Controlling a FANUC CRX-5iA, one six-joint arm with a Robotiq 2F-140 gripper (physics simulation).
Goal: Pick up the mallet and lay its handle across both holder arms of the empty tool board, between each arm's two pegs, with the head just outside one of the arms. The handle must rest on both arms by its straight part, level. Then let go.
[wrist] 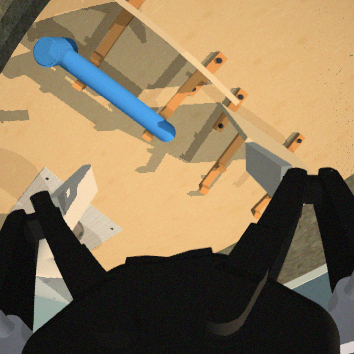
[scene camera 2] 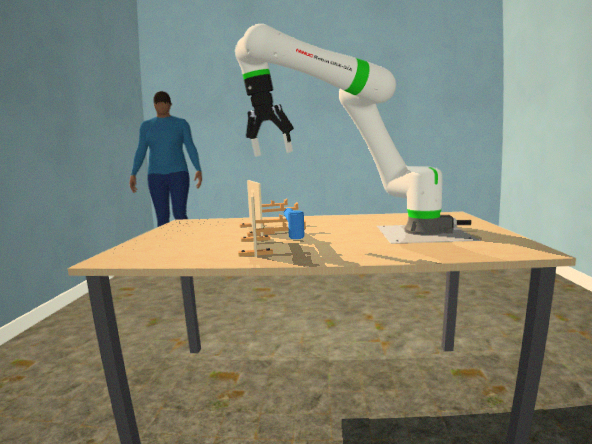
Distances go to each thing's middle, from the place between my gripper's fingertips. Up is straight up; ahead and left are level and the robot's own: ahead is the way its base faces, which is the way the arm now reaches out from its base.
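Picture the blue mallet [wrist: 48,51]: my gripper is 80 mm to the right of it, 80 mm beyond it, and it's 220 mm above it.
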